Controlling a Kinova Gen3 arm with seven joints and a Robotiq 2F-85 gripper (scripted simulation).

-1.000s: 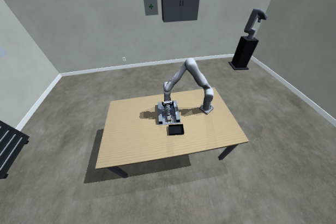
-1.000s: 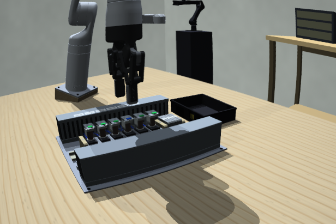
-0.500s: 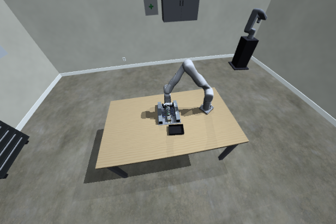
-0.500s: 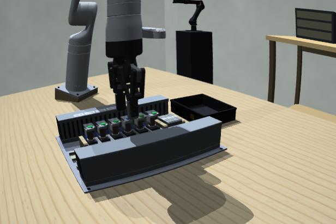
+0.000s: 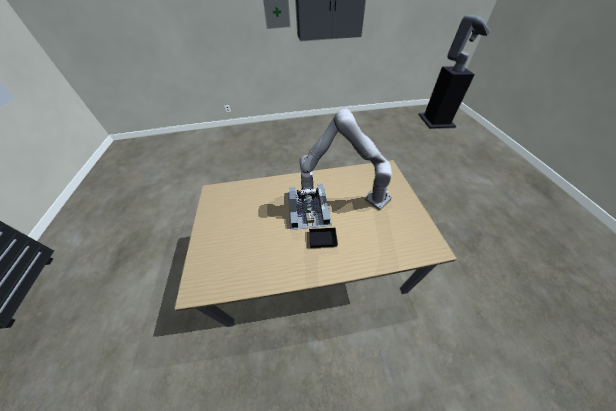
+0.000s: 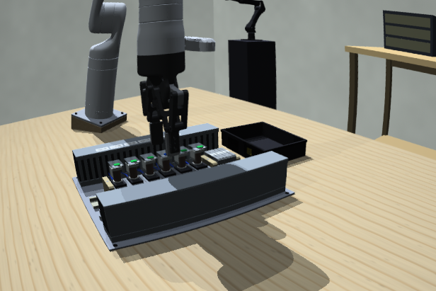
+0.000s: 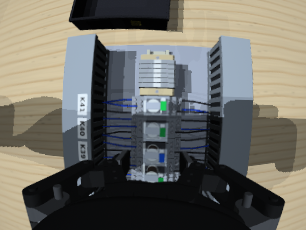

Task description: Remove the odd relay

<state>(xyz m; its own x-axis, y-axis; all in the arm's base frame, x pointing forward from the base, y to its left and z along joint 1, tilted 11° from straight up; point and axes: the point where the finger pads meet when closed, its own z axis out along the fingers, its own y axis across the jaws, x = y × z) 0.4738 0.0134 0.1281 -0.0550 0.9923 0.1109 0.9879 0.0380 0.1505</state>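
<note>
Now: hand 40 mm above the relay. From my hand the other things lie so: black parts tray 80 mm behind, 250 mm to the left, 70 mm below.
</note>
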